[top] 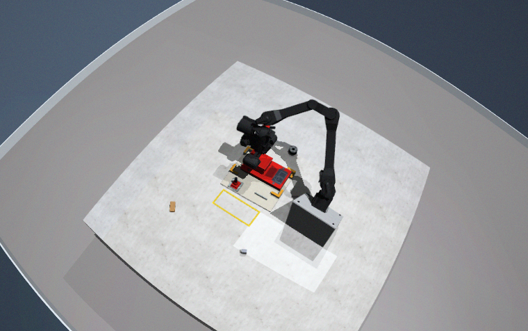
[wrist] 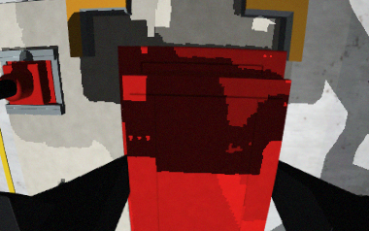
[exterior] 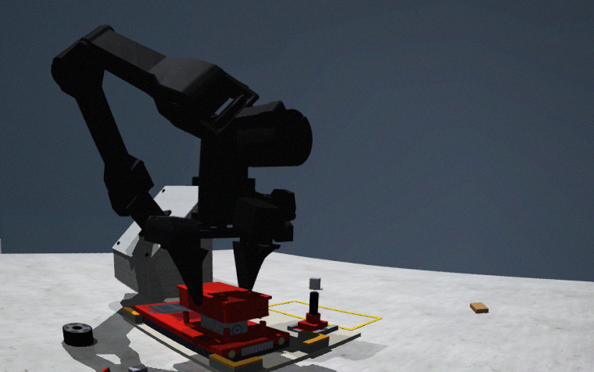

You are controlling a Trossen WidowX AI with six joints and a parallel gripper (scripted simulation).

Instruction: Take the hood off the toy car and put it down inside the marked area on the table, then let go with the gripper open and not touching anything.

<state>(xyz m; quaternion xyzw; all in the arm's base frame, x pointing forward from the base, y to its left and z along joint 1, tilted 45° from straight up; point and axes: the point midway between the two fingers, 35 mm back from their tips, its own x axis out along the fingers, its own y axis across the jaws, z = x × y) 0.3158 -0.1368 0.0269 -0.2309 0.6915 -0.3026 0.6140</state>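
My gripper tip is now 40 mm short of the black post, 130 mm to the right of it and 30 mm above it. From my gripper tip the other things lie so: black wheel (100 mm behind, 160 mm to the right, 50 mm below); then hood (right at my gripper tip); then grey cube (140 mm behind, 390 mm to the left, 50 mm below).
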